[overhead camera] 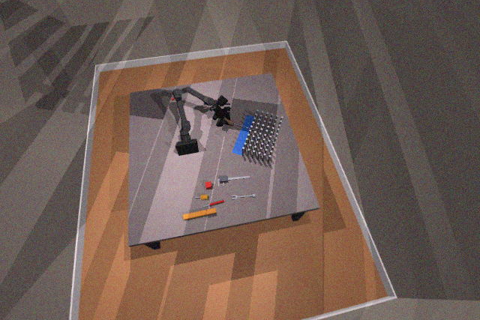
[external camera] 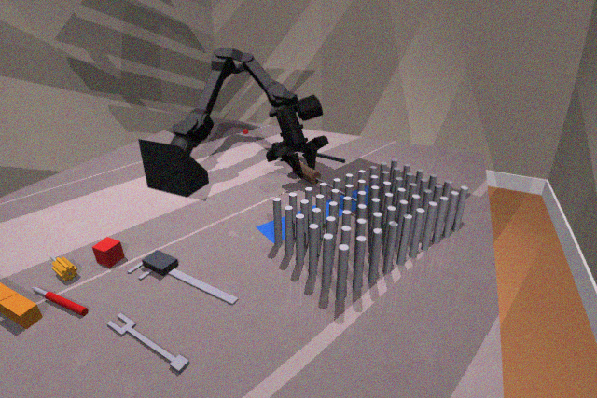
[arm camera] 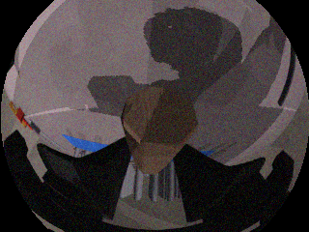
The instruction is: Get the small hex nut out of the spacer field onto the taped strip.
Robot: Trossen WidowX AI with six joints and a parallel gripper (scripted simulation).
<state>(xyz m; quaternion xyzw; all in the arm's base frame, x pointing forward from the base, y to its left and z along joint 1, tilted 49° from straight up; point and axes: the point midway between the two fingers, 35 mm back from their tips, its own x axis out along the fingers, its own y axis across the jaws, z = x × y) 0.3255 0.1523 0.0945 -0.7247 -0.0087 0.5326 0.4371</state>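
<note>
Now: the blue taped strip 11 cm ahead of my gripper tip, 10 cm to the right of it and 3 cm below it. From my gripper tip the other things lie so: grey hook tool: 3 cm ahead, 61 cm to the right, 3 cm below; then red cube: 21 cm behind, 50 cm to the right, 1 cm below; then brown-handled tool: 9 cm ahead, 4 cm to the right.
</note>
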